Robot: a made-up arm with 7 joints. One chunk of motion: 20 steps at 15 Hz.
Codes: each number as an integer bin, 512 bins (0 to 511) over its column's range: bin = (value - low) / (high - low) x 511, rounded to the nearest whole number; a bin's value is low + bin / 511 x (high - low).
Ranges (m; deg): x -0.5..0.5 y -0.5..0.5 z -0.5..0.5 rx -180..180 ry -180..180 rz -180..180
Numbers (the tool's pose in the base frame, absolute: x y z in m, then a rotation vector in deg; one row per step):
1: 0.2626 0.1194 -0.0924 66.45 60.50 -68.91
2: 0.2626 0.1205 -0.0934 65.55 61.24 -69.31
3: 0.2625 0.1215 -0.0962 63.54 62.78 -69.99
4: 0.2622 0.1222 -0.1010 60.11 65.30 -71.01
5: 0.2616 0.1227 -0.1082 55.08 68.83 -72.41
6: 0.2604 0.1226 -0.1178 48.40 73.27 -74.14
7: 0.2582 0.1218 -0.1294 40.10 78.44 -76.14
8: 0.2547 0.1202 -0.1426 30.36 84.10 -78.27
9: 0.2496 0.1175 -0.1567 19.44 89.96 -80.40
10: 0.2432 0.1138 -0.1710 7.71 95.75 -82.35
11: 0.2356 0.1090 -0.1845 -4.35 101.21 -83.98
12: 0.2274 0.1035 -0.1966 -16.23 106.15 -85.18
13: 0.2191 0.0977 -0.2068 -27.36 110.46 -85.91
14: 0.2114 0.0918 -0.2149 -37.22 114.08 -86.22
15: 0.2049 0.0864 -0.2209 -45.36 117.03 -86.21
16: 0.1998 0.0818 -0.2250 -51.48 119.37 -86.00
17: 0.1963 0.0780 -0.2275 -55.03 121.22 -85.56
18: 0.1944 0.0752 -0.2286 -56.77 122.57 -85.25
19: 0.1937 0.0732 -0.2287 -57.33 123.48 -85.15
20: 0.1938 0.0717 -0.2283 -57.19 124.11 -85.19
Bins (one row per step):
1: 390 317 208 350 341 158
2: 390 317 208 349 342 157
3: 390 318 206 346 345 156
4: 389 318 204 341 348 155
5: 389 318 200 334 353 153
6: 389 318 195 324 360 150
7: 387 318 189 312 367 147
8: 386 317 183 299 375 144
9: 383 316 175 283 383 141
10: 380 314 168 266 391 139
11: 376 311 161 249 399 136
12: 372 308 155 232 406 135
13: 367 305 150 217 412 134
14: 364 302 146 203 417 133
15: 360 300 143 191 422 133
16: 358 297 141 182 425 133
17: 356 295 139 177 428 134
18: 355 294 139 175 429 134
19: 354 293 139 174 431 135
20: 355 292 139 174 432 135

